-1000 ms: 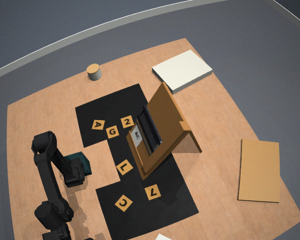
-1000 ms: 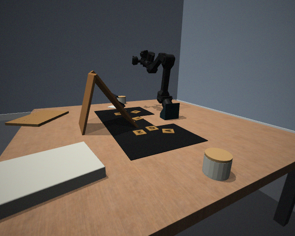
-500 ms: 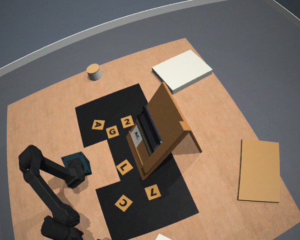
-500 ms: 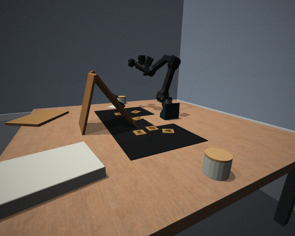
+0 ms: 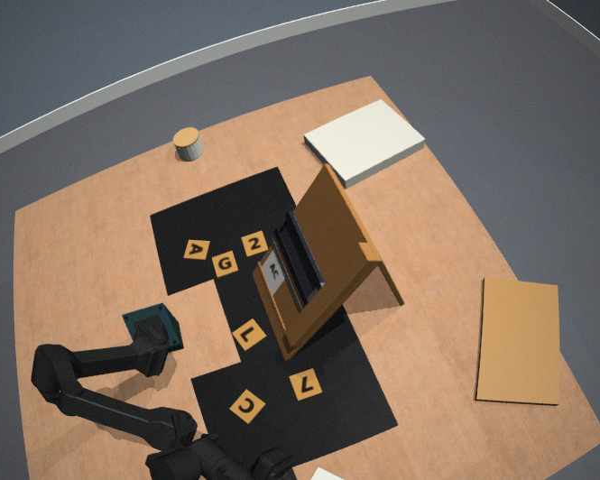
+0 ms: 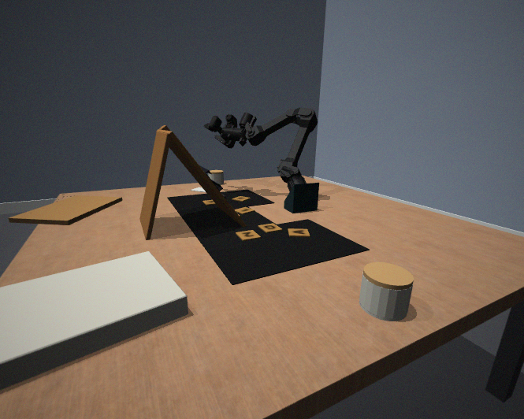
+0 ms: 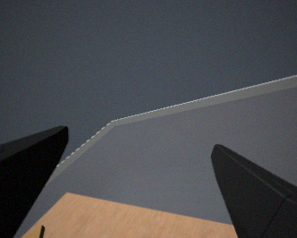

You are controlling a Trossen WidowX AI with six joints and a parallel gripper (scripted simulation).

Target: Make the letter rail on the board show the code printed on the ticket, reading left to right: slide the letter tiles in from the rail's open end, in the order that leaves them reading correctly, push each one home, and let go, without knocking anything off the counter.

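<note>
Right now my gripper tip is 10 cm short of the white ticket, 56 cm to the right of it and 20 cm above it. From my gripper tip the other things lie so: flat tan panel (57 cm ahead, 21 cm to the left, 27 cm below); then black mat (1 cm behind, 52 cm to the left, 27 cm below); then tile (7 cm ahead, 69 cm to the left, 27 cm below).
</note>
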